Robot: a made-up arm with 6 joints. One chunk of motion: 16 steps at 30 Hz.
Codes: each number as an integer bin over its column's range. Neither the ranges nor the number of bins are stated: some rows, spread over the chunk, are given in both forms.
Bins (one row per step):
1: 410 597 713 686 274 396
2: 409 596 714 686 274 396
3: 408 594 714 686 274 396
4: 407 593 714 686 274 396
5: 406 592 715 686 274 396
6: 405 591 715 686 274 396
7: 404 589 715 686 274 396
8: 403 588 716 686 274 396
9: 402 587 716 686 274 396
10: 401 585 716 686 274 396
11: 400 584 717 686 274 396
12: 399 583 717 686 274 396
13: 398 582 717 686 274 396
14: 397 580 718 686 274 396
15: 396 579 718 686 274 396
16: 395 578 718 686 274 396
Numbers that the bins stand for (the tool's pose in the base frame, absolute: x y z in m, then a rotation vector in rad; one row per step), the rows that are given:
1: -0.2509 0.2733 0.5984 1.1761 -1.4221 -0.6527
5: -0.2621 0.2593 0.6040 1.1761 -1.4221 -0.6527
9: -0.2733 0.2452 0.6068 1.1761 -1.4221 -0.6527
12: -0.2817 0.2340 0.6096 1.1761 -1.4221 -0.6527
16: -0.2929 0.2200 0.6124 1.1761 -1.4221 -0.6527
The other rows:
2: -0.2537 0.2705 0.6012 1.1761 -1.4221 -0.6527
3: -0.2565 0.2649 0.6012 1.1761 -1.4221 -0.6527
4: -0.2593 0.2621 0.6012 1.1761 -1.4221 -0.6527
6: -0.2649 0.2565 0.6040 1.1761 -1.4221 -0.6527
7: -0.2677 0.2509 0.6040 1.1761 -1.4221 -0.6527
8: -0.2705 0.2480 0.6068 1.1761 -1.4221 -0.6527
10: -0.2761 0.2396 0.6068 1.1761 -1.4221 -0.6527
11: -0.2789 0.2368 0.6096 1.1761 -1.4221 -0.6527
13: -0.2845 0.2312 0.6096 1.1761 -1.4221 -0.6527
14: -0.2873 0.2256 0.6124 1.1761 -1.4221 -0.6527
15: -0.2901 0.2228 0.6124 1.1761 -1.4221 -0.6527

